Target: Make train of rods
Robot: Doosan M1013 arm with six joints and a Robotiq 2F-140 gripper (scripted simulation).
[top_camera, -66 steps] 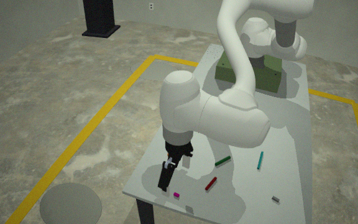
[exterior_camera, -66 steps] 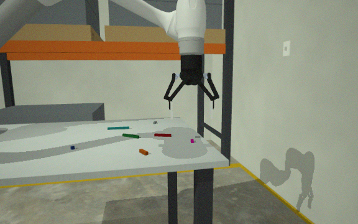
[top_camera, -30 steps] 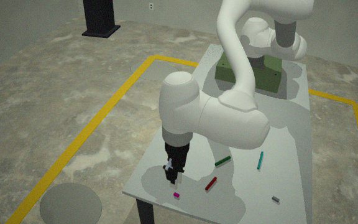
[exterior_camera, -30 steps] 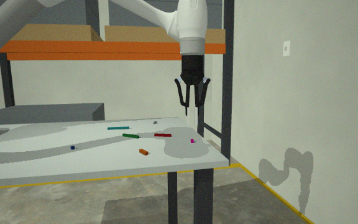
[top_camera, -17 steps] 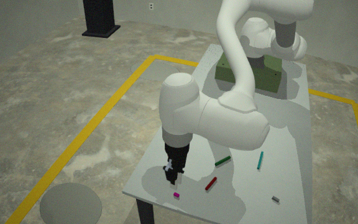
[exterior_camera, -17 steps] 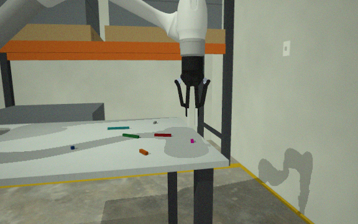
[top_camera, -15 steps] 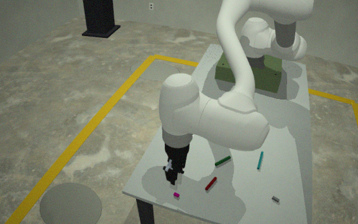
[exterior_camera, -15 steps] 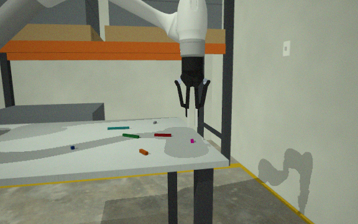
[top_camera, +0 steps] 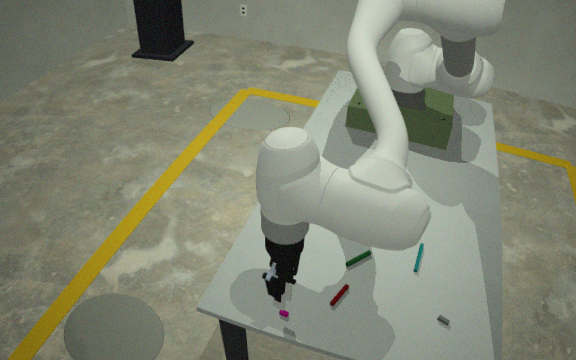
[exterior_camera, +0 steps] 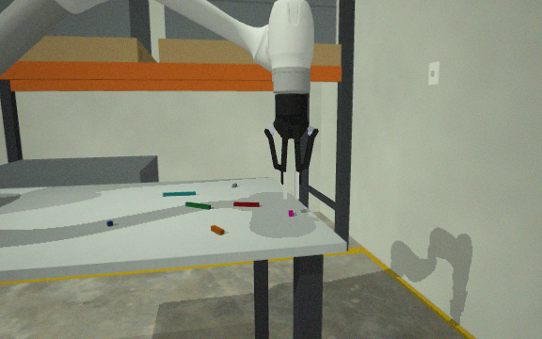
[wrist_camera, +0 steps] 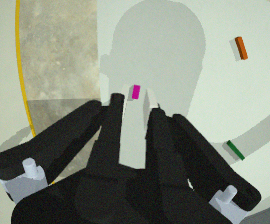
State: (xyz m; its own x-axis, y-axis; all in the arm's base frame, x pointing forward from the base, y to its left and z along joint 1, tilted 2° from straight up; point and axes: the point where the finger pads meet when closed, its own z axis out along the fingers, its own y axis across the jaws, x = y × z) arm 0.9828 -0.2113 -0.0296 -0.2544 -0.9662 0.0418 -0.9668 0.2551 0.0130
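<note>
My gripper is now 10 mm to the right of the magenta rod and 70 mm above it. The rest, counted from my hand: orange rod 190 mm behind, 70 mm to the right, 70 mm below; green rod 210 mm behind, 150 mm to the left, 70 mm below; red rod 90 mm behind, 120 mm to the left, 70 mm below.
</note>
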